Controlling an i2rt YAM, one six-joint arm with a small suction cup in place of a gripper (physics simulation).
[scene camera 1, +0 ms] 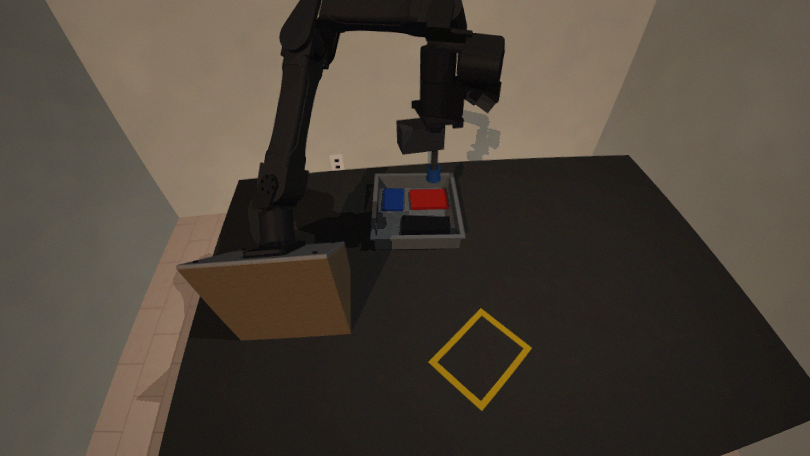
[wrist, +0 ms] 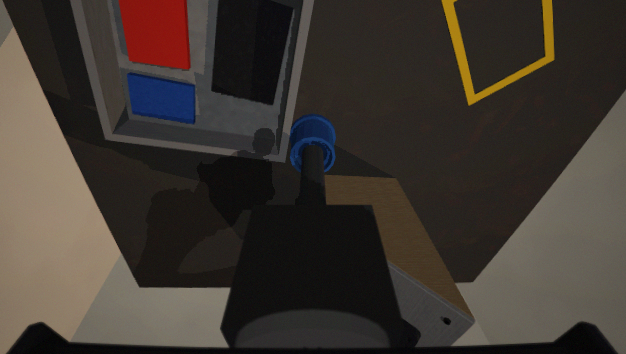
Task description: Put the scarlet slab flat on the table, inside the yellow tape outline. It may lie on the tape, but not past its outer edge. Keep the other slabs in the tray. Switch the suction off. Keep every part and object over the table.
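The scarlet slab lies flat in the grey tray. A blue slab and a black slab lie in the same tray. The blue suction cup is open, with no slab on it. It hangs above the slabs' level; in the scene view it shows over the tray's back rim, and in the wrist view it shows beside a tray corner. The yellow tape outline is on the dark table, with no slab inside it; its upper part is cut off in the wrist view.
The arm stands on a wooden block at the left of the table in the scene view. The tray's raised walls surround the slabs. Walls stand behind and to the sides of the table.
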